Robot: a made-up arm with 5 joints.
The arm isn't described. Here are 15 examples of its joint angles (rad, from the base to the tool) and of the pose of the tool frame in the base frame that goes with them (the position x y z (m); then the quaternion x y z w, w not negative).
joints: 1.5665 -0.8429 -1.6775 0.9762 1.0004
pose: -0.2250 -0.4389 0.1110 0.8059 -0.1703 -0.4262 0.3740
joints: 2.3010 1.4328 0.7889 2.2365 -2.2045
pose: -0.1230 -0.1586 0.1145 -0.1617 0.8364 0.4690 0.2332
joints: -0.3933 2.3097 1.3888 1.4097 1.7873
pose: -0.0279 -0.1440 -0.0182 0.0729 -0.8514 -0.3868 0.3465
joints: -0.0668 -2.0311 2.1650 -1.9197 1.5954
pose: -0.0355 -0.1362 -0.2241 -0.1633 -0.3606 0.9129 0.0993
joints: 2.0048 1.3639 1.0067 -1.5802 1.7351
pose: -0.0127 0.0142 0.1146 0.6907 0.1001 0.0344 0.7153
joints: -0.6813 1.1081 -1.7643 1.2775 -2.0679
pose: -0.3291 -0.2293 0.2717 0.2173 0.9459 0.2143 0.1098
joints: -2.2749 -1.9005 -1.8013 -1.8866 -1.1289
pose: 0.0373 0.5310 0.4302 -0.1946 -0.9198 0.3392 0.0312
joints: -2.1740 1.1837 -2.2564 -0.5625 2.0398
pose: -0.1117 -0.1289 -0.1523 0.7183 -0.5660 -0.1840 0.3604
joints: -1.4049 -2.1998 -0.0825 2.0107 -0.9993
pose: 0.1396 0.3675 0.1742 0.9151 -0.0882 -0.0396 0.3916
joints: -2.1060 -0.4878 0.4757 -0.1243 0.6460
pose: -0.0812 0.1971 0.1491 0.6497 0.1707 -0.3321 0.6621
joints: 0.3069 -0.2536 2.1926 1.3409 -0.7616
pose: -0.0562 -0.2795 -0.0718 0.7082 -0.1131 -0.6552 0.2375
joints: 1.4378 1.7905 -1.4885 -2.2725 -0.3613
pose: 0.1446 0.2489 0.1056 0.1548 -0.3450 -0.0498 0.9244
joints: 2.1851 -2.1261 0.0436 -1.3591 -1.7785
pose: -0.0257 -0.3518 0.0914 -0.0425 -0.3750 -0.9111 0.1658
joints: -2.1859 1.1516 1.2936 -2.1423 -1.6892
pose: 0.0245 0.1523 0.1375 0.8709 -0.3790 -0.0488 0.3092
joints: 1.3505 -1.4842 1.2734 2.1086 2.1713
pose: 0.0321 -0.2437 0.1443 -0.8609 0.1734 0.2205 0.4244
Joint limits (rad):
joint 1: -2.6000..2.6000
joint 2: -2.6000..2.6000
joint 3: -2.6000..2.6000
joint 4: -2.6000..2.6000
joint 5: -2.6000..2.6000
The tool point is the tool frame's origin. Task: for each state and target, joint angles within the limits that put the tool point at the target. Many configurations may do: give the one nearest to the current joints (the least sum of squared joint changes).
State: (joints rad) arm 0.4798 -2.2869 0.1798 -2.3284 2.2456
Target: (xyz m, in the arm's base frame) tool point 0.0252 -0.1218 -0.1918
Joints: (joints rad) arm 0.5636 -2.1021 0.7246 -2.2131 2.1973
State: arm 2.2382 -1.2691 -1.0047 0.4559 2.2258
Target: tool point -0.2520 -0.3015 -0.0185
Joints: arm 1.6323 -0.8483 -0.8868 0.3824 2.3704
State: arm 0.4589 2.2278 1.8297 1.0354 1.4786
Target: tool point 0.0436 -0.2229 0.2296
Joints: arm 0.4674 2.1549 2.1786 0.9460 1.9983
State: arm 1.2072 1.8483 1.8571 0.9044 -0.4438
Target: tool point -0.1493 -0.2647 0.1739
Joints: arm 0.7536 1.4634 2.1039 0.6990 -0.8575
